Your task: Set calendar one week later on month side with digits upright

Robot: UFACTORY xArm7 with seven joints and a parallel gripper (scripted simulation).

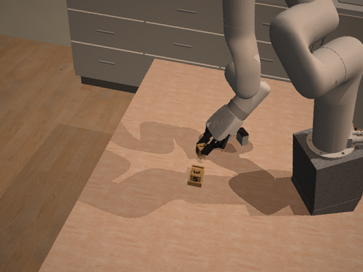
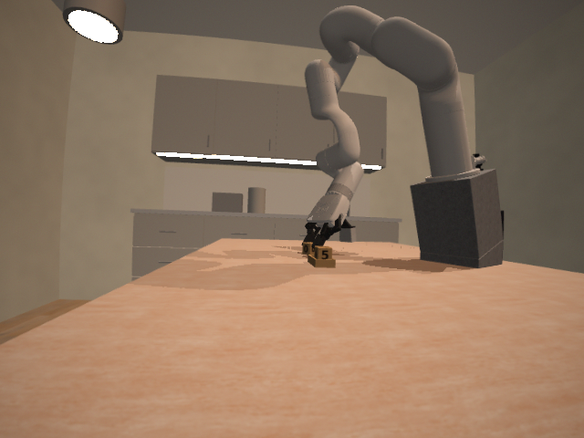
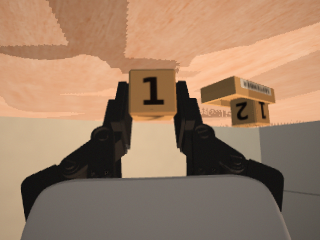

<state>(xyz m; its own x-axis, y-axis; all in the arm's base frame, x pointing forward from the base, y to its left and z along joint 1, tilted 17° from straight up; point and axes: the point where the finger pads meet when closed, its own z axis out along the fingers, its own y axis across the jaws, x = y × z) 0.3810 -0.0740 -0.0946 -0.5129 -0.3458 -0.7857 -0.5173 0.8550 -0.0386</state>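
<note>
Right now my hand is 1 cm short of the wooden cube, 1 cm to the right of it and 2 cm above it.
</note>
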